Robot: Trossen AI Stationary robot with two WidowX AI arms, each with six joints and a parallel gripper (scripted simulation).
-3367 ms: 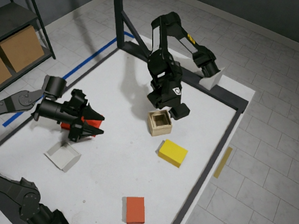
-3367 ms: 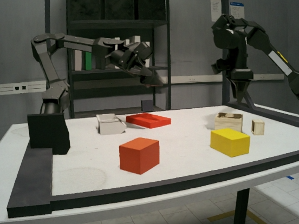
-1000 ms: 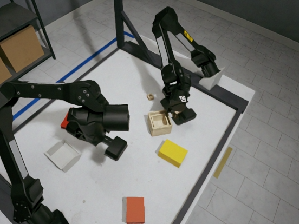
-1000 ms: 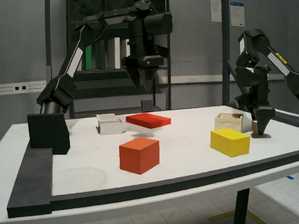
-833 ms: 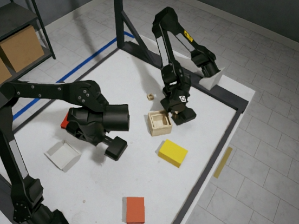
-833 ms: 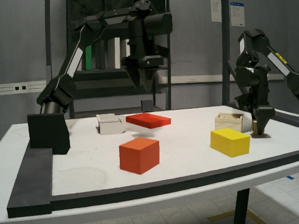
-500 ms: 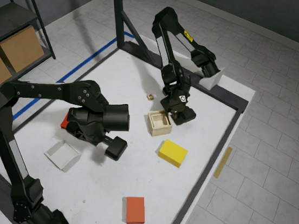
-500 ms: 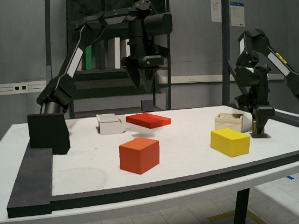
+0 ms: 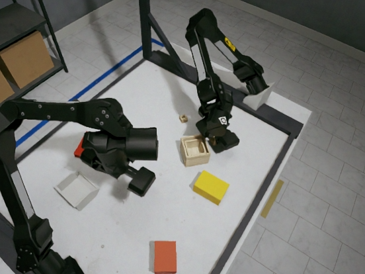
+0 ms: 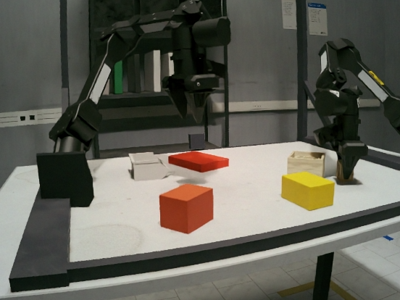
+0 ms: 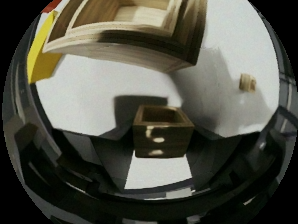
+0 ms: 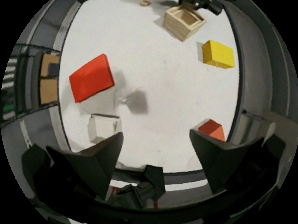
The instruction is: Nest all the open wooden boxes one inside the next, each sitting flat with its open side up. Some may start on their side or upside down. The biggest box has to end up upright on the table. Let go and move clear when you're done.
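Now: the medium wooden box 10 cm to the right of my left hand, 2 cm below it and 1 cm behind it. The rest, counted from my left hand: biggest wooden box 10 cm to the right, 2 cm below, 1 cm behind; then small wooden box 2 cm below, 1 cm to the left; then tiny wooden box 14 cm behind, 3 cm below, 1 cm to the right.
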